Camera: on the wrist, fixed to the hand. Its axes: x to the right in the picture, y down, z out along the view.
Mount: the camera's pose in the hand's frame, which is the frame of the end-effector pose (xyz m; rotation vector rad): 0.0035 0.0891 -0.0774 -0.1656 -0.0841 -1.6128
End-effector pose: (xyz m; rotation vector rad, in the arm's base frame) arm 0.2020 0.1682 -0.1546 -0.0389 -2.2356 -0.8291
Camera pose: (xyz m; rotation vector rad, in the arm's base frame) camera 0.2721 0.1935 -0.0630 -1.8014 1.8716 1.7223
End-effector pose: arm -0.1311 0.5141 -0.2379 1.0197 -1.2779 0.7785
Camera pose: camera -0.1817 0.6190 -0.2185 1.5084 -0.2492 -0.6058
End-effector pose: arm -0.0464 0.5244 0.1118 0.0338 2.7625 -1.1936
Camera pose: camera -0.0521 0.6417 0.0994 1.8743 -1.8551 0.7043
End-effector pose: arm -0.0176 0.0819 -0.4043 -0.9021 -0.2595 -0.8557
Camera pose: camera 0.0401 0.0490 -0.5019 -0.7626 -1.0666 -2.3338
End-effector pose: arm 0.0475 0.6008 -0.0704 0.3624 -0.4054 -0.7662
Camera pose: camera 0.1393 0.6706 -0.0958 0.4683 -0.0382 -2.3735
